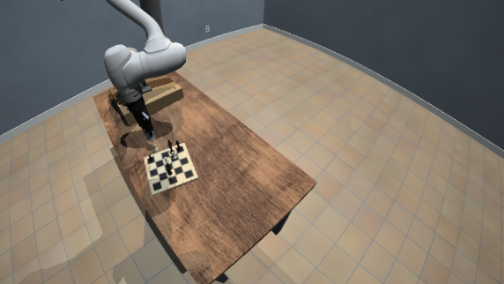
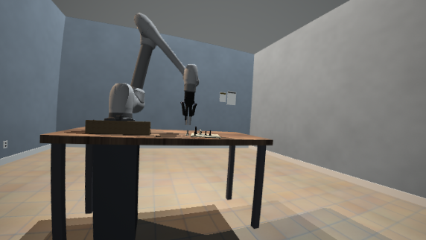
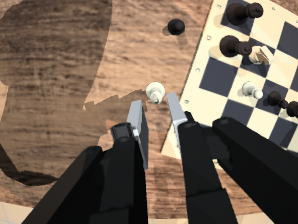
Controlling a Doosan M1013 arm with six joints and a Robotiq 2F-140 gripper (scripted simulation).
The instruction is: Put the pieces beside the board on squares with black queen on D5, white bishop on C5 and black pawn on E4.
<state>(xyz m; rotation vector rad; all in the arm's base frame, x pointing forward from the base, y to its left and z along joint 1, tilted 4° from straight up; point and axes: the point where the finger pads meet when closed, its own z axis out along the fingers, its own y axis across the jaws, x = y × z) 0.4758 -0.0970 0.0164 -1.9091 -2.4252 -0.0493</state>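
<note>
The white piece lies 11 cm ahead of my hand, 9 cm below it and 1 cm to the left of it. Also, from my hand: chessboard: 14 cm ahead, 11 cm below; then white chess piece: 12 cm ahead, 9 cm below, 5 cm to the left.
</note>
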